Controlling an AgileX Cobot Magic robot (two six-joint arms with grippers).
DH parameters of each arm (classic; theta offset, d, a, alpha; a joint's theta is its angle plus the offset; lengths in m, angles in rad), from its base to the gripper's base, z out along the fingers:
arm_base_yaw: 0 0.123 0 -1.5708
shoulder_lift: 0.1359 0 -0.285 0
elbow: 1.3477 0 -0.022 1.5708
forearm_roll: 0 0.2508 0 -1.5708
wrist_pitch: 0 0 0.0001 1.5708
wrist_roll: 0 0.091 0 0
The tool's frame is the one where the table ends.
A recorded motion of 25 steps. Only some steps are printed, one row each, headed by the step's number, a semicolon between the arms.
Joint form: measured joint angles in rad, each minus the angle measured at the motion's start. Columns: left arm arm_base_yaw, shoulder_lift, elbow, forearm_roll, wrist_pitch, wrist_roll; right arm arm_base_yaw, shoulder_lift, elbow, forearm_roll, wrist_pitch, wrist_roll.
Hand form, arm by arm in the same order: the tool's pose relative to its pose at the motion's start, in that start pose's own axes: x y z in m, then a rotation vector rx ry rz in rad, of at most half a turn. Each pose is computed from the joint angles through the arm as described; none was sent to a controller.
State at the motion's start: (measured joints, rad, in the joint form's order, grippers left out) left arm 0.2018 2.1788 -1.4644 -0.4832 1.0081 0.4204; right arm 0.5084 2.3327 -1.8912 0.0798 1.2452 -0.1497
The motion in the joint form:
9: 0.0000 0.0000 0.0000 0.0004 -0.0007 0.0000; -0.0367 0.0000 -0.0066 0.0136 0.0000 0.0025
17: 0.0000 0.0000 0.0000 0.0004 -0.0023 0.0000; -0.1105 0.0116 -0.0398 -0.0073 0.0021 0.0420
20: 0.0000 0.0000 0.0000 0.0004 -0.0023 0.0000; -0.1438 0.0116 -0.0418 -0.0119 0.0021 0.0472
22: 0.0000 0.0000 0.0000 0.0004 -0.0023 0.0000; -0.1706 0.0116 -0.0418 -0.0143 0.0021 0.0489
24: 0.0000 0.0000 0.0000 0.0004 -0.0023 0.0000; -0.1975 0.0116 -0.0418 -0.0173 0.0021 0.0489
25: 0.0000 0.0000 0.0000 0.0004 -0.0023 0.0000; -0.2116 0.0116 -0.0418 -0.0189 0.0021 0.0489
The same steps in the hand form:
9: 0.0000 0.0001 0.0000 -0.0006 -0.0005 0.0002; 0.0009 -0.0157 -0.0029 -0.0125 -0.0115 0.0429
17: -0.0002 0.0001 0.0000 -0.0012 -0.0020 0.0002; 0.0026 -0.0520 -0.0082 0.0087 -0.0331 0.1478
20: -0.0002 0.0001 0.0000 -0.0012 -0.0020 0.0002; 0.0061 -0.0676 -0.0099 0.0130 -0.0366 0.1847
22: -0.0002 0.0001 0.0000 -0.0012 -0.0020 0.0002; 0.0095 -0.0799 -0.0108 0.0151 -0.0381 0.2124
24: -0.0002 0.0001 0.0000 -0.0012 -0.0020 0.0002; 0.0133 -0.0922 -0.0116 0.0177 -0.0393 0.2384
25: -0.0002 0.0001 0.0000 -0.0012 -0.0020 0.0002; 0.0154 -0.0986 -0.0121 0.0191 -0.0399 0.2520

